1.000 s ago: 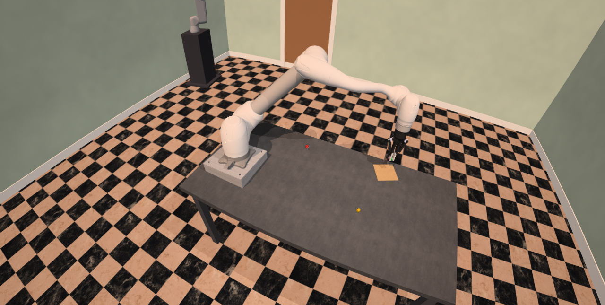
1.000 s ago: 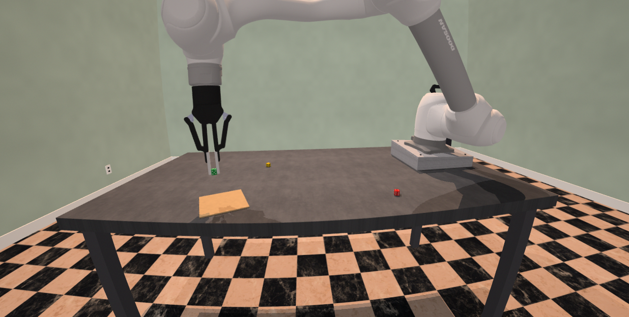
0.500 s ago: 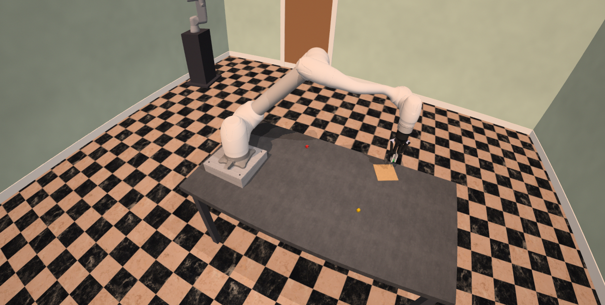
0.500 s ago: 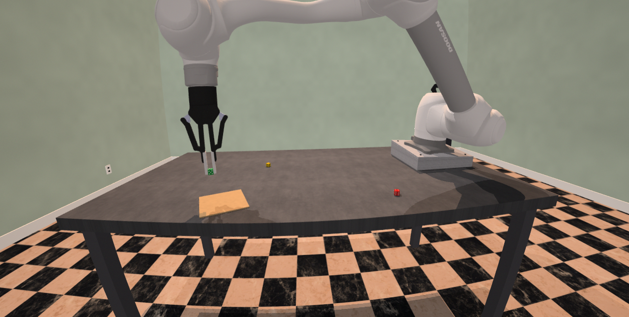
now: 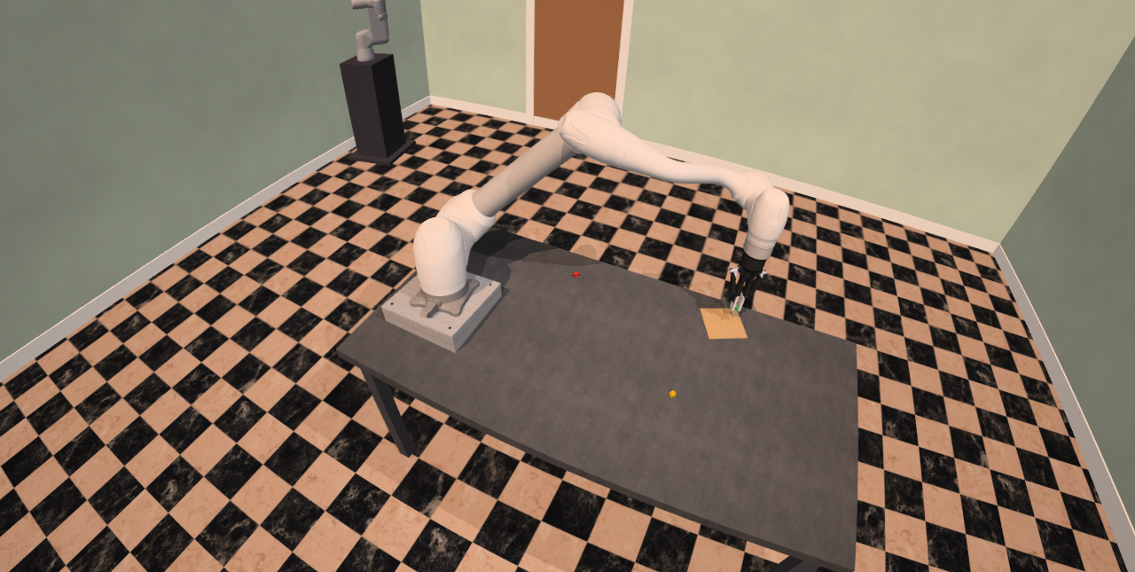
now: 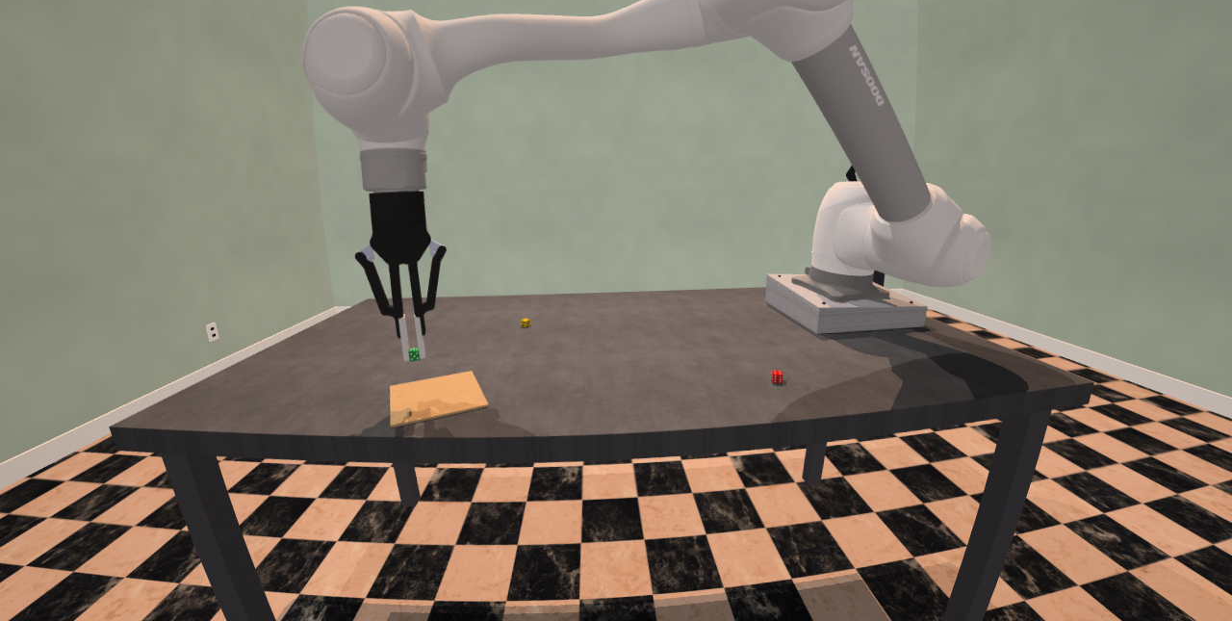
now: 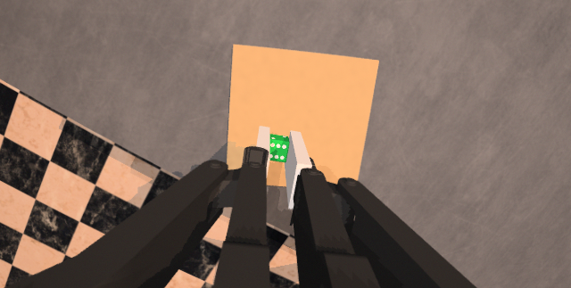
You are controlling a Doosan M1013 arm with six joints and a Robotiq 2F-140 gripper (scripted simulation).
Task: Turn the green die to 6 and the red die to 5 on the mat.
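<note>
Right now the orange mat is 110 mm below my hand, 20 mm behind it and 10 mm to the right of it. From my hand the other things lie so: yellow die: 350 mm to the right, 170 mm behind, 100 mm below; then red die: 570 mm behind, 100 mm below, 80 mm to the left; then green die: 30 mm below.
</note>
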